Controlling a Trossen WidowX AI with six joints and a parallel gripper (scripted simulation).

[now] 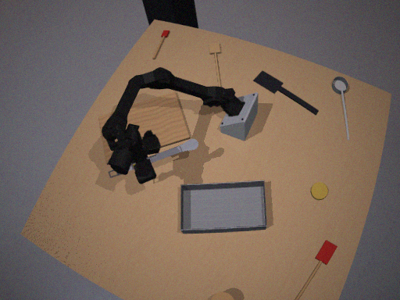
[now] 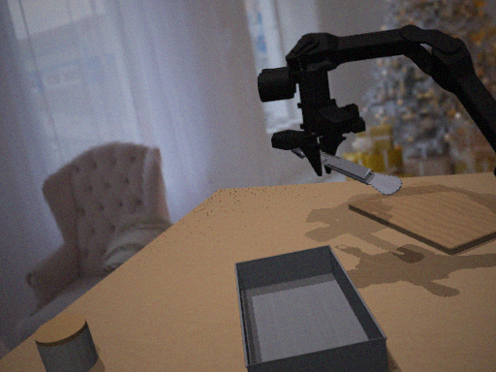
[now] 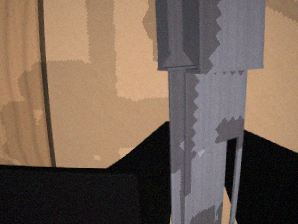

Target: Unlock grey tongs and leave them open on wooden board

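Now: gripper tip 40 mm below the yellow lock piece, 20 mm to the left of it and 20 mm short of it. The rest, counted from my gripper tip: black spatula (620 mm behind, 270 mm to the left, 150 mm below); then wooden board (190 mm behind, 180 mm to the right, 150 mm below); then grey roasting tin (290 mm to the left, 130 mm below, 30 mm behind).
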